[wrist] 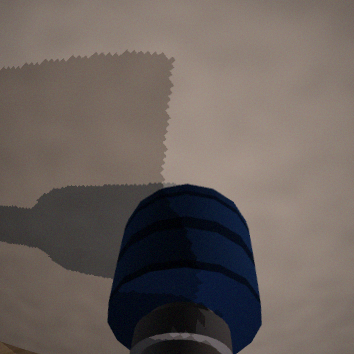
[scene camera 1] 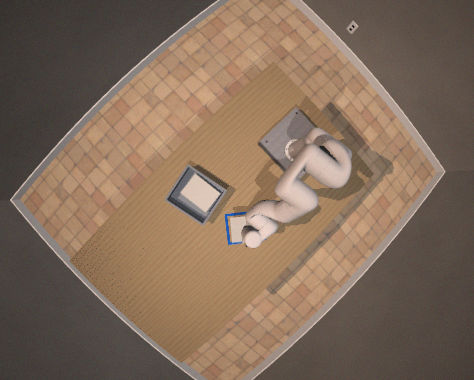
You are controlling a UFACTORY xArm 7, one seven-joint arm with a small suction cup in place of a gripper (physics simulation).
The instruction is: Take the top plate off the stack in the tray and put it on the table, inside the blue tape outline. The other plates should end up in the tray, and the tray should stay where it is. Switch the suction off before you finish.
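Places are measured from the arm's base along level axes (x left, y down, z back), in centimetres.
Where they show: hand at its tool point: [wrist: 185, 220]; arm's base at its link origin: [scene camera 1: 295, 151].
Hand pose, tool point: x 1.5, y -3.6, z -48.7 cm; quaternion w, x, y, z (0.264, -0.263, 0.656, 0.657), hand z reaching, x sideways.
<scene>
Things, the pixels of their centre, and the offset from my tool point. "spot": a spot on its surface instead. Level surfaces: height alone.
- blue tape outline at a spot on its surface: [scene camera 1: 228, 232] spot: dx -4.3, dy +9.7, dz -8.3 cm
- grey tray at the middle of its body: [scene camera 1: 195, 195] dx -30.5, dy +7.3, dz -1.8 cm
- wooden table at its surface level: dy +9.9 cm
A pale plate [scene camera 1: 237, 230] [wrist: 280, 125] is under the end of the arm, its visible part within the blue tape outline [scene camera 1: 228, 232]. Whether it rests on the table or hangs slightly above it I cannot tell. My gripper, a blue suction cup [wrist: 187, 200], is pressed against the plate's face in the wrist view and appears shut on it; in the scene view the arm's end hides the cup and the plate's right part. The grey tray [scene camera 1: 184, 211] stands up and left of the outline, with a pale plate [scene camera 1: 201, 192] showing on top inside it.
The arm [scene camera 1: 297, 200] reaches from its grey base plate [scene camera 1: 280, 135] at the upper right of the wooden table [scene camera 1: 150, 280] and covers the right side of the outline. The tray's raised walls stand a short distance from the outline's upper left corner.
</scene>
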